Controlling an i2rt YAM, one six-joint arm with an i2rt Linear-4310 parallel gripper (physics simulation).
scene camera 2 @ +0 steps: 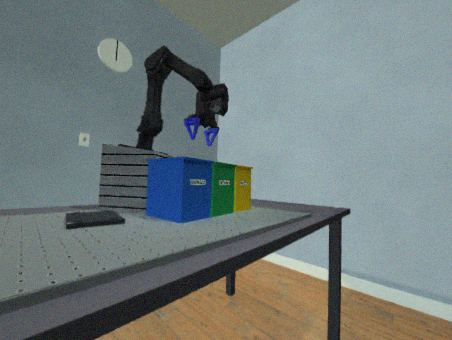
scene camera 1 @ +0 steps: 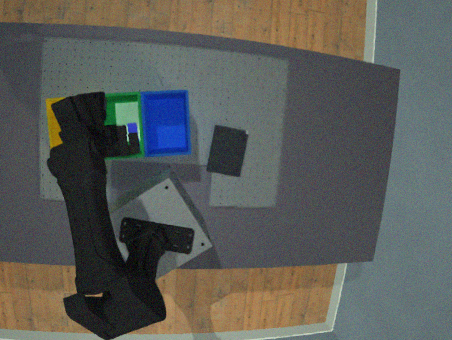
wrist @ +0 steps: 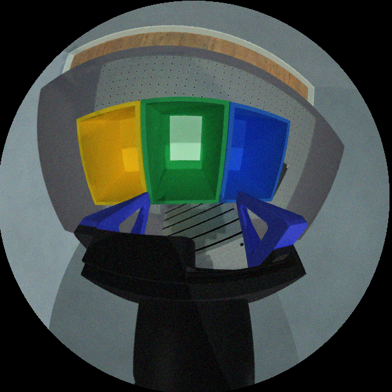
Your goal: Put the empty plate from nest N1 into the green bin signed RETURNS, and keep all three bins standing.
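Places are measured from the arm's base along level axes (x ahead, y left, z up), in millimetres.
Where they show: gripper, between the fingertips: (scene camera 2: 201,143); arm's base, origin of its link: (scene camera 2: 143,151) (scene camera 1: 156,235).
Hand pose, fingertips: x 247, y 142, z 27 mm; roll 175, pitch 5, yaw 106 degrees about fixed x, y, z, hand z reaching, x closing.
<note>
Each offset is from my fingertips to the top centre of the thing. Level surfaces: height alone.
The pale plate {dy +10, dx +37, dz -245 mm} (scene camera 1: 125,111) (wrist: 185,138) lies inside the green bin {dy +13, dx +23, dz -81 mm} (scene camera 1: 123,95) (scene camera 2: 223,196) (wrist: 185,193), low down near its floor. The blue bin {dy -114, dx +55, dz -81 mm} (scene camera 1: 166,122) (scene camera 2: 181,192) (wrist: 260,155) and the yellow bin {dy +141, dx -10, dz -81 mm} (scene camera 1: 53,120) (scene camera 2: 243,192) (wrist: 109,160) stand upright on either side, close against the green one. My gripper (scene camera 2: 201,141) (wrist: 192,196) is open and empty, above the bins; in the wrist view its blue fingers stand wide apart. In scene camera 1 the arm hides part of the green and yellow bins.
A dark flat block {dy -335, dx +3, dz -246 mm} (scene camera 1: 227,151) (scene camera 2: 94,219) lies on the perforated board {dz -261 mm} (scene camera 1: 250,192) (scene camera 2: 165,250), off to the blue bin's side. The arm's grey ridged pedestal (scene camera 1: 175,205) (scene camera 2: 123,177) stands close behind the bins in scene camera 2.
</note>
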